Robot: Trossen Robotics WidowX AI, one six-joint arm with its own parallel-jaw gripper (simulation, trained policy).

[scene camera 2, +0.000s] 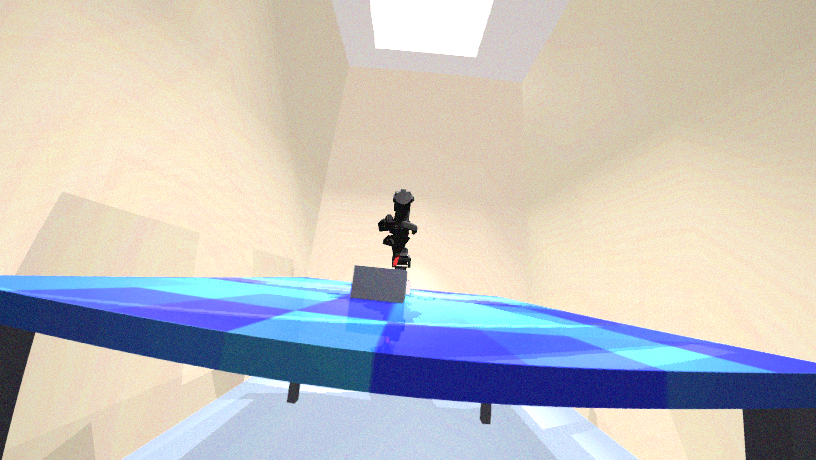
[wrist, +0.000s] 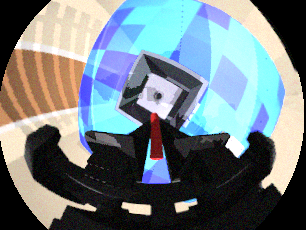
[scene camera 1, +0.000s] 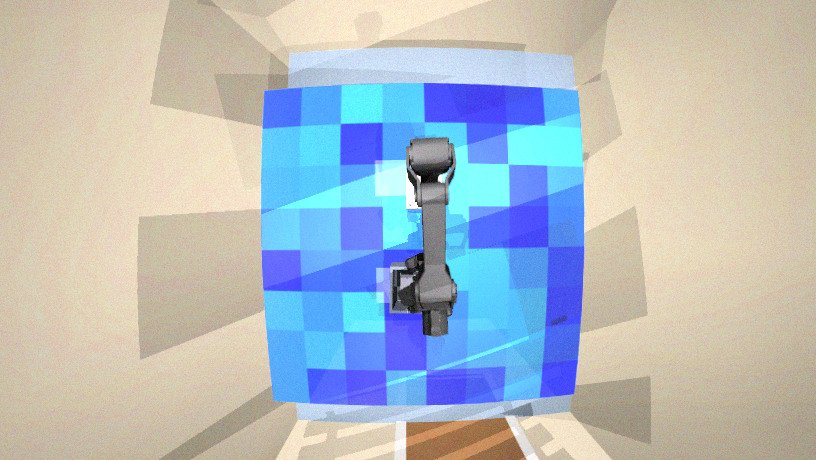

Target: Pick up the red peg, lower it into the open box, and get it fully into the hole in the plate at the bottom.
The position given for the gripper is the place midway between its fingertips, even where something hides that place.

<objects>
The gripper shows in scene camera 2 [395, 257], in the wrist view [155, 123] and in scene camera 1 [424, 286].
</objects>
